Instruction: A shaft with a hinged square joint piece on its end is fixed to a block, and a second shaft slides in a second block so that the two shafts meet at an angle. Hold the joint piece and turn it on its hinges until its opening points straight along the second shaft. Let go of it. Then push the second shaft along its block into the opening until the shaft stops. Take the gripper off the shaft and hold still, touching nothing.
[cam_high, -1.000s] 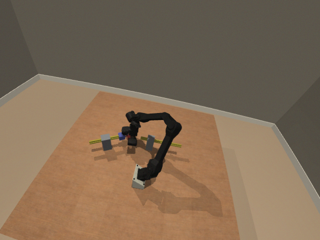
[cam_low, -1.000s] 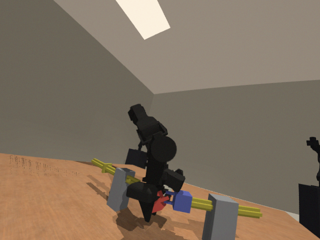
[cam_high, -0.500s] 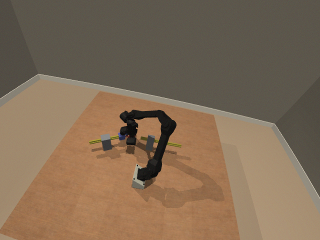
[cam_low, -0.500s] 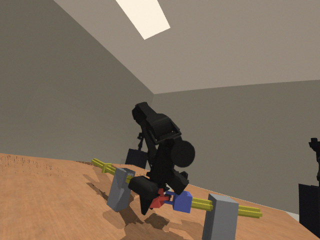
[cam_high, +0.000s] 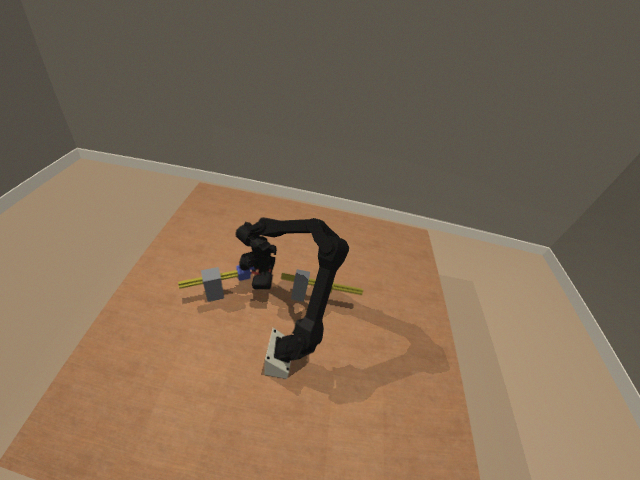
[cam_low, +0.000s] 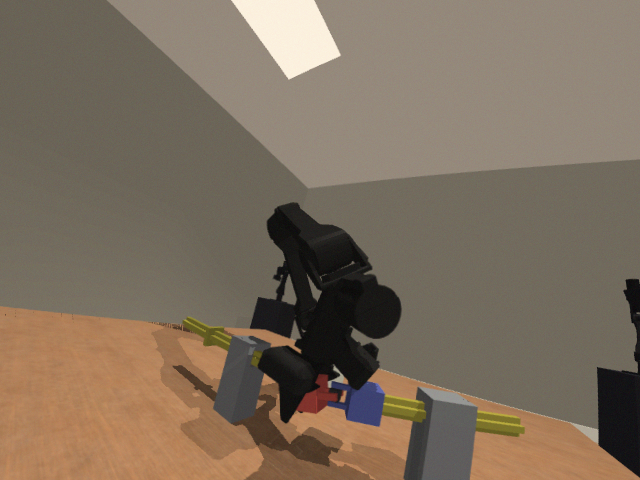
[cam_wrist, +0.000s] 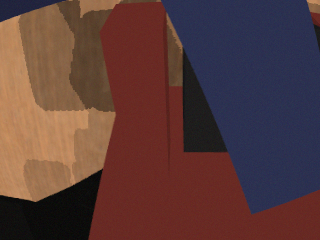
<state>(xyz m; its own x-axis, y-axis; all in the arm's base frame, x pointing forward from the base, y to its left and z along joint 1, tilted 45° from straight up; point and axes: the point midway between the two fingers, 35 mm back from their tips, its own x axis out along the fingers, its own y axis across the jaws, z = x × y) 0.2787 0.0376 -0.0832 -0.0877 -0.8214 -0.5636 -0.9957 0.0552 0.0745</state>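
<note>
The red joint piece is 2 cm to the left of my gripper tip and 4 cm above it.
</note>
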